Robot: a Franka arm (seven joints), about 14 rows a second.
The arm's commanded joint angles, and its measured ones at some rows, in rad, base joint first. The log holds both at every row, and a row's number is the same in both.
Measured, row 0: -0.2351, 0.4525, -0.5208, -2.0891, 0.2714, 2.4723, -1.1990
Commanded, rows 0 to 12: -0.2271, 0.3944, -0.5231, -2.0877, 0.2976, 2.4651, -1.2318; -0.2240, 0.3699, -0.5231, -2.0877, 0.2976, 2.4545, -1.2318; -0.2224, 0.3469, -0.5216, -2.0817, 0.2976, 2.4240, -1.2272; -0.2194, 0.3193, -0.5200, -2.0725, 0.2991, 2.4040, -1.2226; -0.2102, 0.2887, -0.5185, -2.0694, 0.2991, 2.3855, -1.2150; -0.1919, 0.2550, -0.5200, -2.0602, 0.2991, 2.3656, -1.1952; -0.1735, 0.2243, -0.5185, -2.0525, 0.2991, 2.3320, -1.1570; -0.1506, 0.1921, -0.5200, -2.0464, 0.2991, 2.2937, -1.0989; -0.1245, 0.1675, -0.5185, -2.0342, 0.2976, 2.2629, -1.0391; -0.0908, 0.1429, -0.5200, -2.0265, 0.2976, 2.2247, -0.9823; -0.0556, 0.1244, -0.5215, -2.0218, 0.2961, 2.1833, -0.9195; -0.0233, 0.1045, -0.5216, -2.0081, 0.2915, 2.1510, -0.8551; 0.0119, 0.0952, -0.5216, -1.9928, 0.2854, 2.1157, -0.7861
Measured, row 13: -0.0430, 0.1303, -0.5152, -2.0096, 0.2799, 2.1784, -0.8874
